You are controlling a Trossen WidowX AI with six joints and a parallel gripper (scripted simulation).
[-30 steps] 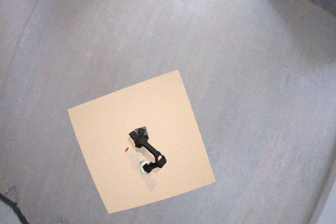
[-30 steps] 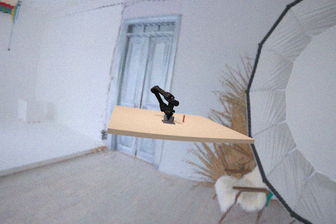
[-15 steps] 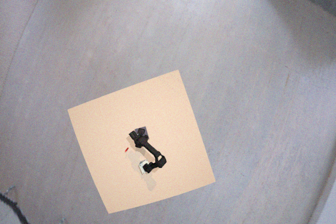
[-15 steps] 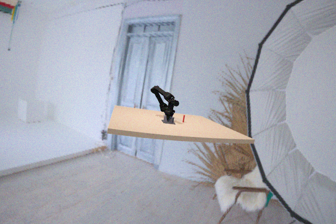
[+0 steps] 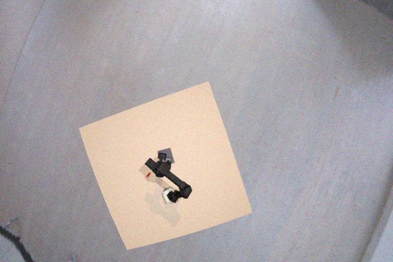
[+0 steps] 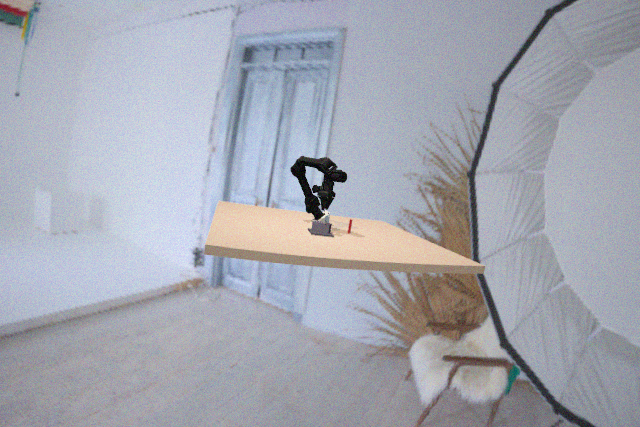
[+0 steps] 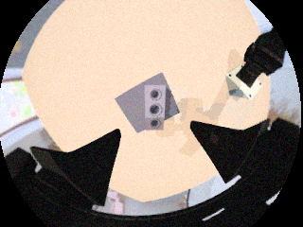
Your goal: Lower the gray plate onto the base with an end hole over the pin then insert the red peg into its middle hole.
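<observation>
Now: the red peg 70 mm behind my gripper tip, 200 mm to the left of it and 90 mm below it. Also, from my gripper tip: base 10 mm ahead, 10 mm to the left, 120 mm below; then gray plate 10 mm behind, 80 mm below.
</observation>
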